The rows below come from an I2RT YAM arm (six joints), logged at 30 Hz.
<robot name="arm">
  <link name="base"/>
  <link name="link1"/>
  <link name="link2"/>
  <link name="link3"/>
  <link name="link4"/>
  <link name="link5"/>
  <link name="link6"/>
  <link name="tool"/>
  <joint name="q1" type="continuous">
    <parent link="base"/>
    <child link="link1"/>
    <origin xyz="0 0 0.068"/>
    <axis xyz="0 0 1"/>
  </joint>
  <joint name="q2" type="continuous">
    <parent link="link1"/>
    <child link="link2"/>
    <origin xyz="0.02 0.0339 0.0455"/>
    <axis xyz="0 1 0"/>
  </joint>
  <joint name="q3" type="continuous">
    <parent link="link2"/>
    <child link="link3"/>
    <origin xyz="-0.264 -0.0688 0"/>
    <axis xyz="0 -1 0"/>
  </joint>
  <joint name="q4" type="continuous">
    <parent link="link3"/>
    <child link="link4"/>
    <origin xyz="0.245 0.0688 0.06"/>
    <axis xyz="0 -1 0"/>
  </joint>
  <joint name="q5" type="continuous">
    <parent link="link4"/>
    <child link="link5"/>
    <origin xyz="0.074 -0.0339 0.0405"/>
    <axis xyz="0 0 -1"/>
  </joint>
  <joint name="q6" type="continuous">
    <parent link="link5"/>
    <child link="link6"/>
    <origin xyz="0.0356 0 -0.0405"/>
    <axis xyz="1 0 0"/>
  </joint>
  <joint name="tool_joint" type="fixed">
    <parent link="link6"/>
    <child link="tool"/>
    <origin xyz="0 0 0" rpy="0 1.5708 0"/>
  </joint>
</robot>
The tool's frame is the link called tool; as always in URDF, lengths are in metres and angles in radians. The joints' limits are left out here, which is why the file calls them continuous.
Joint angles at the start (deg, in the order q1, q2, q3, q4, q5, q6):
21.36, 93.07, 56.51, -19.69, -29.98, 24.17
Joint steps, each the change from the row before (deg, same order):
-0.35, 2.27, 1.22, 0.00, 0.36, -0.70
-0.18, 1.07, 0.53, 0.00, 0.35, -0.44
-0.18, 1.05, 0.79, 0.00, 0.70, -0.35
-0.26, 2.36, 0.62, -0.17, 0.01, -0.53
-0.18, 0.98, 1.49, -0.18, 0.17, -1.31
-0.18, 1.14, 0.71, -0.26, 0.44, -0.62
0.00, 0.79, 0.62, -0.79, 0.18, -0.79
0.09, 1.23, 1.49, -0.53, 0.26, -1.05
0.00, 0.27, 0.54, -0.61, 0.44, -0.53
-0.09, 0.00, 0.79, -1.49, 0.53, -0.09
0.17, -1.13, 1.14, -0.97, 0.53, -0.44
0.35, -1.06, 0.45, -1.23, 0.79, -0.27
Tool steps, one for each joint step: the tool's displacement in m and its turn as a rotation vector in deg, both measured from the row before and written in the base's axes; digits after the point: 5 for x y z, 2 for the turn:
0.00747, 0.00054, -0.00616, -0.84, 0.43, -0.04
0.00344, -0.00001, -0.00330, -0.58, 0.12, -0.04
0.00433, 0.00010, -0.00206, -0.74, -0.18, -0.29
0.00478, 0.00013, -0.01035, -0.81, 1.46, 0.13
0.00607, 0.00099, 0.00147, -0.35, -1.15, 0.73
0.00359, -0.00012, -0.00348, -0.75, 0.15, 0.07
0.00164, 0.00049, -0.00235, -0.67, 0.38, 0.52
0.00511, 0.00231, -0.00059, -0.56, -0.43, 0.78
0.00124, 0.00020, 0.00036, -0.61, -0.12, 0.21
0.00072, -0.00065, 0.00241, -0.70, 0.45, -0.27
0.00081, 0.00113, 0.01136, -0.10, -1.63, 0.27
-0.00230, 0.00103, 0.00728, -0.62, -0.65, 0.18

